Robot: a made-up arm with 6 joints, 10 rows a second.
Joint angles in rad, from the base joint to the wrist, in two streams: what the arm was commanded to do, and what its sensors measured. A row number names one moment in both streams.
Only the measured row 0 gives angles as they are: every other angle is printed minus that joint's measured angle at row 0.
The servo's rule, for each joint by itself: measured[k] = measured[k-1] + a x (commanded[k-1-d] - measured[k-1]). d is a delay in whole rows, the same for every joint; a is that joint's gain. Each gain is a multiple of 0.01, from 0.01 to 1. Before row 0 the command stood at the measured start. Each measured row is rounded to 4 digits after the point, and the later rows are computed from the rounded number. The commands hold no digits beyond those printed.
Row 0, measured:
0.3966 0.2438 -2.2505 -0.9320 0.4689 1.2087
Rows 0 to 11, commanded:
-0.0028 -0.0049 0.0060 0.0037 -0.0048 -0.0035
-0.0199 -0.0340 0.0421 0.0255 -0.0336 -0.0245
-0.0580 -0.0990 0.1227 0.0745 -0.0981 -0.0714
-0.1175 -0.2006 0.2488 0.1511 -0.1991 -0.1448
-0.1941 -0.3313 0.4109 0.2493 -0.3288 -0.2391
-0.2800 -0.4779 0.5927 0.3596 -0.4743 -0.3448
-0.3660 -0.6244 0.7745 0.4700 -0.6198 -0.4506
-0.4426 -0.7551 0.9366 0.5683 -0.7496 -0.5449
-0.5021 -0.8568 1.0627 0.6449 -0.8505 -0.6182
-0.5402 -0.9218 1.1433 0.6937 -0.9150 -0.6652
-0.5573 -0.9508 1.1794 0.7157 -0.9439 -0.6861
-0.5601 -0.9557 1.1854 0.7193 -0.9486 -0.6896
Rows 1 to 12, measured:
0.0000 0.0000 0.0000 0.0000 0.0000 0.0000
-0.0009 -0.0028 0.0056 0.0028 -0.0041 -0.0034
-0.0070 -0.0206 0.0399 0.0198 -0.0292 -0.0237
-0.0233 -0.0653 0.1177 0.0608 -0.0878 -0.0695
-0.0534 -0.1424 0.2409 0.1285 -0.1824 -0.1418
-0.0984 -0.2501 0.4007 0.2191 -0.3068 -0.2352
-0.1565 -0.3799 0.5812 0.3245 -0.4492 -0.3404
-0.2235 -0.5193 0.7629 0.4336 -0.5942 -0.4462
-0.2936 -0.6537 0.9262 0.5346 -0.7263 -0.5410
-0.3603 -0.7695 1.0545 0.6173 -0.8319 -0.6151
-0.4179 -0.8563 1.1380 0.6746 -0.9025 -0.6632
-0.4625 -0.9102 1.1769 0.7054 -0.9377 -0.6852
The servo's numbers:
d 1
a 0.32 0.57 0.94 0.75 0.85 0.96

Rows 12 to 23, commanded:
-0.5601 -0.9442 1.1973 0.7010 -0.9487 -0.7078
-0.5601 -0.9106 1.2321 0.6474 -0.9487 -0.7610
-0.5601 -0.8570 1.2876 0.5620 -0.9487 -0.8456
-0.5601 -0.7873 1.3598 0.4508 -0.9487 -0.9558
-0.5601 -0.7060 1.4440 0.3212 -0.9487 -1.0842
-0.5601 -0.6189 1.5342 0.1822 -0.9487 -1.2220
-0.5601 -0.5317 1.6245 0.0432 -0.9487 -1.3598
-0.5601 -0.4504 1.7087 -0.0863 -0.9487 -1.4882
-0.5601 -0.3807 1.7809 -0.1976 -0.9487 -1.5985
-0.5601 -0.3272 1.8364 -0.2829 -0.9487 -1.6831
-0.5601 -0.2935 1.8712 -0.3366 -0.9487 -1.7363
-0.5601 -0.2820 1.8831 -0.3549 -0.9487 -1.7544
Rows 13 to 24, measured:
-0.4937 -0.9361 1.1849 0.7158 -0.9470 -0.6894
-0.5149 -0.9407 1.1966 0.7047 -0.9484 -0.7071
-0.5294 -0.9235 1.2300 0.6617 -0.9487 -0.7588
-0.5392 -0.8856 1.2841 0.5869 -0.9487 -0.8421
-0.5459 -0.8296 1.3553 0.4848 -0.9487 -0.9513
-0.5504 -0.7591 1.4387 0.3621 -0.9487 -1.0789
-0.5535 -0.6792 1.5285 0.2272 -0.9487 -1.2163
-0.5556 -0.5951 1.6187 0.0892 -0.9487 -1.3541
-0.5570 -0.5126 1.7033 -0.0424 -0.9487 -1.4828
-0.5580 -0.4374 1.7762 -0.1588 -0.9487 -1.5939
-0.5587 -0.3746 1.8328 -0.2519 -0.9487 -1.6795
-0.5591 -0.3284 1.8689 -0.3154 -0.9487 -1.7340

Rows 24 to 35, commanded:
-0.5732 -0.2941 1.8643 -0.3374 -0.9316 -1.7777
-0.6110 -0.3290 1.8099 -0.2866 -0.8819 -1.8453
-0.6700 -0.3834 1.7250 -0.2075 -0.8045 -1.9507
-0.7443 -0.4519 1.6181 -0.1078 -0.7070 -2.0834
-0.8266 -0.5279 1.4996 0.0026 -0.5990 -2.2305
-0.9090 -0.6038 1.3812 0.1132 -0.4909 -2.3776
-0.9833 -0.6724 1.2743 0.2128 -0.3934 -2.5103
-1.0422 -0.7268 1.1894 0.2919 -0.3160 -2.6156
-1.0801 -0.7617 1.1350 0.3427 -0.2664 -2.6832
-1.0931 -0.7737 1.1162 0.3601 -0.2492 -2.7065
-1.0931 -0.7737 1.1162 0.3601 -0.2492 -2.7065
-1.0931 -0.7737 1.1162 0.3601 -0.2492 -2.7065
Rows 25 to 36, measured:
-0.5594 -0.3020 1.8822 -0.3450 -0.9487 -1.7536
-0.5638 -0.2975 1.8654 -0.3393 -0.9342 -1.7767
-0.5789 -0.3155 1.8132 -0.2998 -0.8897 -1.8426
-0.6081 -0.3542 1.7303 -0.2306 -0.8173 -1.9464
-0.6517 -0.4099 1.6248 -0.1385 -0.7235 -2.0779
-0.7077 -0.4772 1.5071 -0.0327 -0.6177 -2.2244
-0.7721 -0.5494 1.3888 0.0767 -0.5099 -2.3715
-0.8397 -0.6195 1.2812 0.1788 -0.4109 -2.5047
-0.9045 -0.6807 1.1949 0.2636 -0.3302 -2.6112
-0.9607 -0.7269 1.1386 0.3229 -0.2760 -2.6803
-1.0031 -0.7536 1.1175 0.3508 -0.2532 -2.7055
-1.0319 -0.7651 1.1163 0.3578 -0.2498 -2.7065

